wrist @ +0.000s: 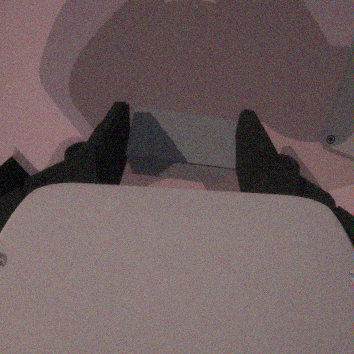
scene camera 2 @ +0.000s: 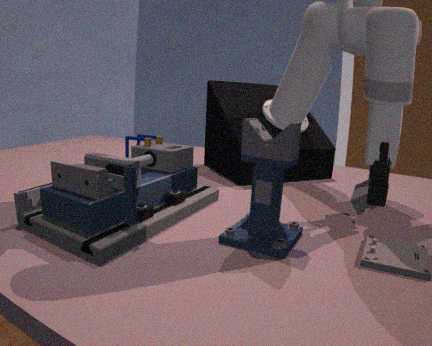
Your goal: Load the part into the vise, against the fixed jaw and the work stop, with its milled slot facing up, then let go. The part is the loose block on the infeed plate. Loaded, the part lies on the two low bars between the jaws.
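Frame: origin at the arm's base, x ahead, y left, z up, level; millimetres.
Where they show: gripper, fingertip midpoint: point(wrist: 182, 127) point(scene camera 2: 375, 194); arm's base, link origin: point(scene camera 2: 285, 116).
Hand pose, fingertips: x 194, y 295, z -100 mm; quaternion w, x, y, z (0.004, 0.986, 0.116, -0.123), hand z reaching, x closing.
Things, the pixels of their centre, and the offset from my fingertips. "spot": a spot on its surface instead.
- vise, body centre: point(scene camera 2: 124, 182) 270 mm ahead, 322 mm right, 5 mm up
- notched grey head, surface spot: point(scene camera 2: 270, 140) spot: 192 mm ahead, 111 mm right, 90 mm up
- flat grey plate, body centre: point(scene camera 2: 396, 255) 132 mm ahead, 68 mm left, 40 mm down
- blue upright, surface spot: point(scene camera 2: 132, 192) spot: 323 mm ahead, 227 mm right, 21 mm up
The part, a grey block point(scene camera 2: 360, 197) point(wrist: 207, 141), is between the black fingers of my gripper point(scene camera 2: 378, 196) point(wrist: 182, 127), which is shut on it. In the scene view they are at the right, behind the grey plate and low over the table; any gap beneath is unclear. The part looks tilted there, and a finger hides much of it. Its milled slot cannot be made out. The vise point(scene camera 2: 90, 212) stands far to the left, with a grey jaw point(scene camera 2: 80, 180) at its front end and another grey block point(scene camera 2: 165, 157) farther back. No part shows between them.
A blue pedestal point(scene camera 2: 267, 195) with a notched grey head point(scene camera 2: 270, 140) stands between vise and gripper. A black wedge-shaped box point(scene camera 2: 230, 135) is behind it. A flat grey plate point(scene camera 2: 397, 256) with small pins lies at the right front. A blue upright point(scene camera 2: 132, 192) rises at the vise's near side.
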